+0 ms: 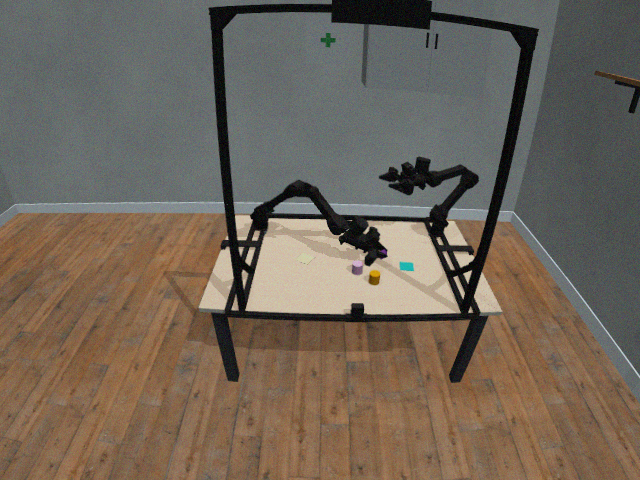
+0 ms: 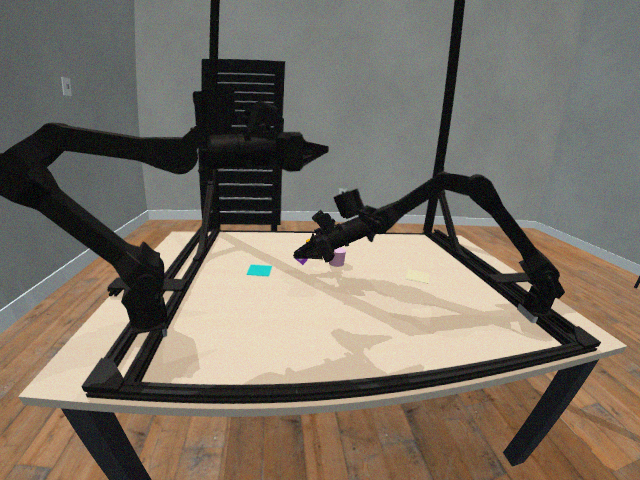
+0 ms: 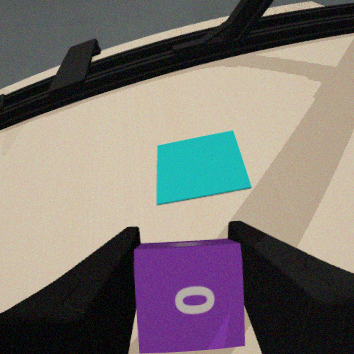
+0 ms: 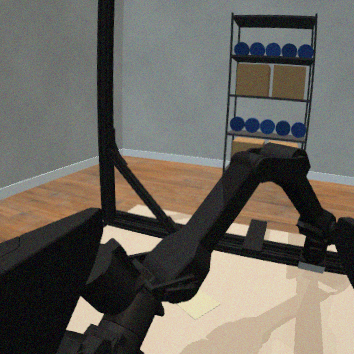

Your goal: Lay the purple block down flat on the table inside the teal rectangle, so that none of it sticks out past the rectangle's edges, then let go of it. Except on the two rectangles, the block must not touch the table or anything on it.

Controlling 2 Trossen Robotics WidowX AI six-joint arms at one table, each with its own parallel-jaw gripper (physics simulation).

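Places are measured from the left arm's base along level axes (x ahead, y left, z up), in millimetres.
Where they show: left gripper, fingertip midpoint: (image 1: pixel 387 253) (image 2: pixel 293 255) (image 3: pixel 183 235); right gripper, fingertip midpoint: (image 1: pixel 383 181) (image 2: pixel 316 147) (image 4: pixel 222 225); left arm's base, link origin: (image 1: pixel 260 227) (image 2: pixel 536 309) (image 4: pixel 312 257); right arm's base, link origin: (image 1: pixel 436 233) (image 2: pixel 148 321).
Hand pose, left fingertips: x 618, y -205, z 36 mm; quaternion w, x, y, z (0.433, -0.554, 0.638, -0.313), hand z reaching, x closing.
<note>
Things, the pixels of their centre, and the offset from my left fingertips. "*": a spot on its surface instead. Level surfaces: height alone.
- purple block, body centre: (image 3: pixel 187 291) (image 2: pixel 300 257) (image 1: pixel 382 254) dz -5, dx -19, dy +1 mm
- teal rectangle, surface spot: (image 3: pixel 200 166) (image 2: pixel 261 270) (image 1: pixel 405 266) * dz -54, dx +91, dy -9 mm
- pink cylinder, body centre: (image 2: pixel 337 256) (image 1: pixel 357 267) dz -33, dx -128, dy -74 mm
- orange cylinder, body centre: (image 1: pixel 374 277) dz -33, dx -55, dy -136 mm
- pale yellow rectangle, surface spot: (image 4: pixel 198 305) (image 2: pixel 416 277) (image 1: pixel 306 257) * dz -54, dx -355, dy +4 mm
- table, surface height: dz -55 mm
My left gripper (image 1: pixel 378 254) (image 2: pixel 301 254) (image 3: pixel 183 235) is shut on the purple block (image 1: pixel 383 251) (image 2: pixel 302 261) (image 3: pixel 189 295), which bears a grey "0" on its upper face. It holds the block low above the table, clear of the surface. The teal rectangle (image 1: pixel 406 266) (image 2: pixel 259 270) (image 3: pixel 200 166) lies flat on the table a short way ahead of the block. My right gripper (image 1: pixel 388 177) (image 2: pixel 322 150) is open and empty, high above the table's far side.
A pink cylinder (image 1: pixel 357 267) (image 2: pixel 338 257) and an orange cylinder (image 1: pixel 374 277) stand close to the left gripper. A pale yellow rectangle (image 1: pixel 304 258) (image 2: pixel 417 275) (image 4: pixel 198 305) lies farther off. Black frame rails border the table (image 1: pixel 294 295) (image 2: pixel 270 333).
</note>
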